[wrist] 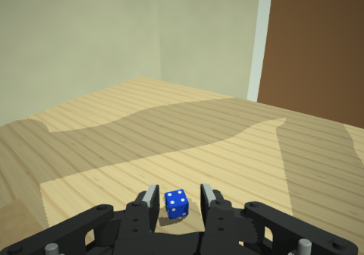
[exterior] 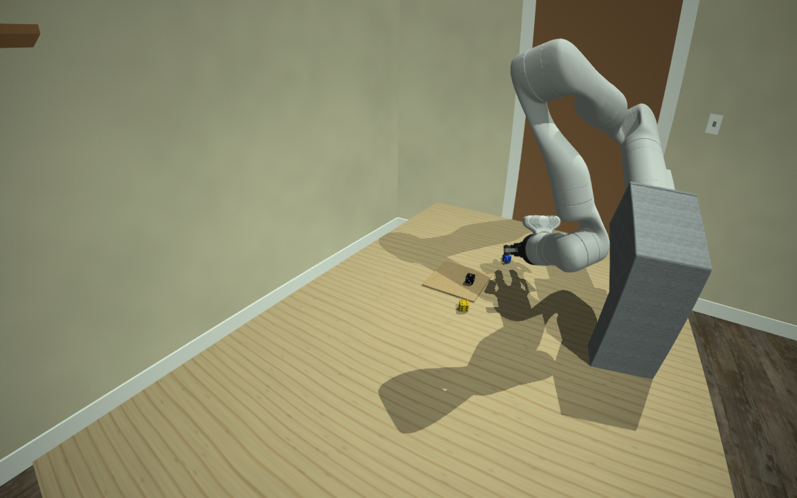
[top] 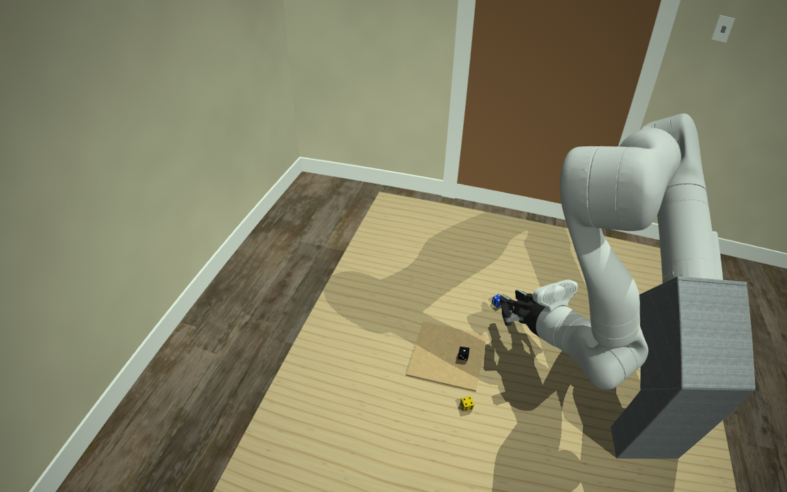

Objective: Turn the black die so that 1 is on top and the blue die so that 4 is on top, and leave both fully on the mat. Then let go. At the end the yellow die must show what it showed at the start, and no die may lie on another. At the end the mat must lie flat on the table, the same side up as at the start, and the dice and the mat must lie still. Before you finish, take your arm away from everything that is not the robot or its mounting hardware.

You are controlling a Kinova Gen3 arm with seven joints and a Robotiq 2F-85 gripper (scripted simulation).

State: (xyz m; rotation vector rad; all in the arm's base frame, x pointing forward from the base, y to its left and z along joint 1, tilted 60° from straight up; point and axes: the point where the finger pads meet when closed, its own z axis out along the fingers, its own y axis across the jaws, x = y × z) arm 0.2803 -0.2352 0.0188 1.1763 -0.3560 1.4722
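The blue die is 2 cm ahead of my hand, 4 cm to the right of it and 5 cm below it. From my hand the other things lie so: yellow die (8 cm ahead, 24 cm to the left, 5 cm below); then black die (9 cm ahead, 12 cm to the left, 5 cm below); then tan mat (12 cm ahead, 12 cm to the left, 6 cm below).
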